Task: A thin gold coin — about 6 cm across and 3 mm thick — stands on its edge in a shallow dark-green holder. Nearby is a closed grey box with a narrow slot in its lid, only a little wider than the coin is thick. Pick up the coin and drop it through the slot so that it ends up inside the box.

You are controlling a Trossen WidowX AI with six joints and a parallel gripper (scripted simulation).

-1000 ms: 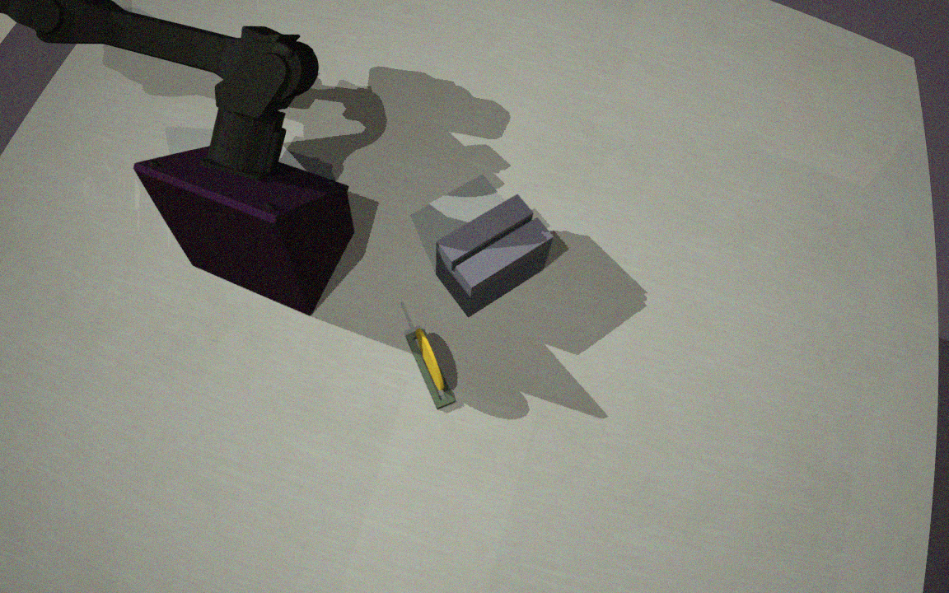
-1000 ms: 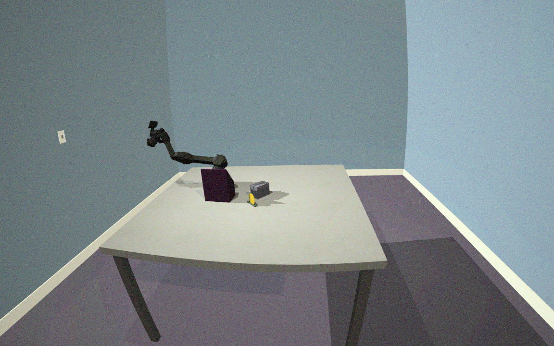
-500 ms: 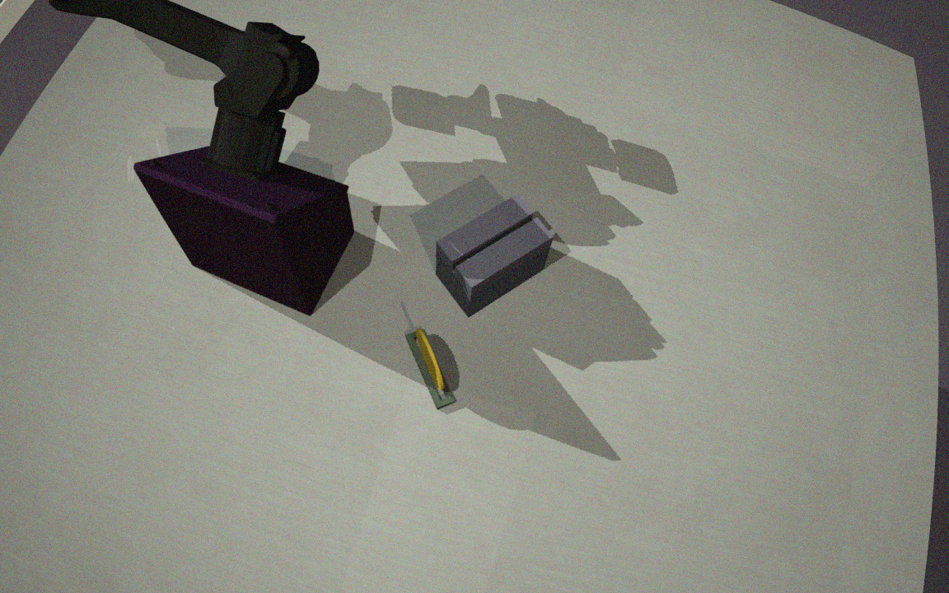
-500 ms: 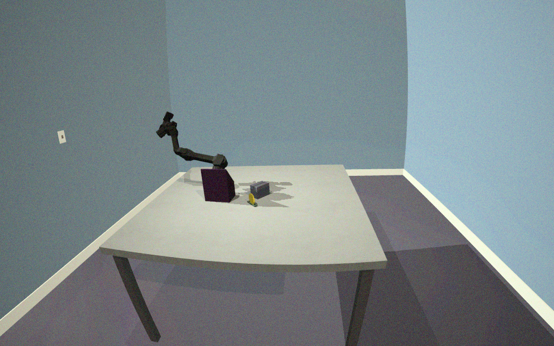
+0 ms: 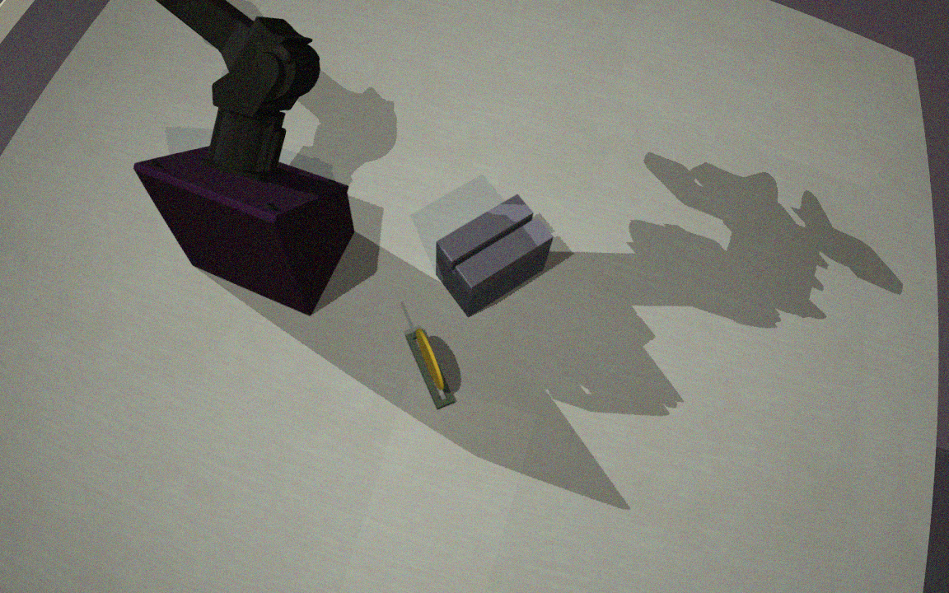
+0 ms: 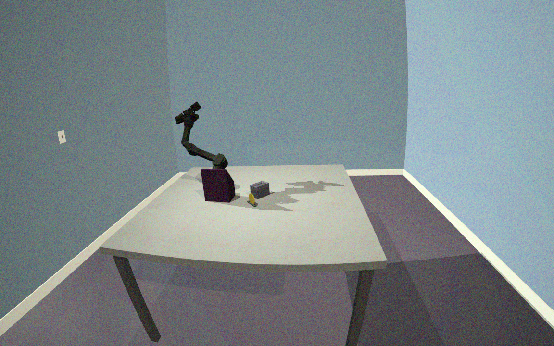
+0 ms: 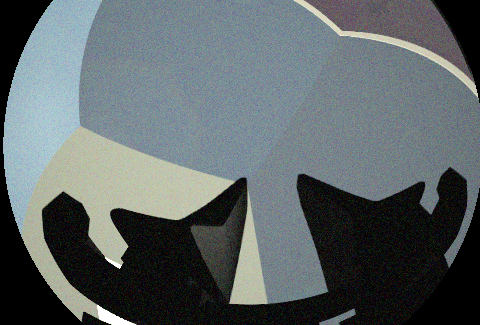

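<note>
The gold coin lies 69 cm to the right of my gripper tip, 55 cm ahead of it and 49 cm below it.
</note>
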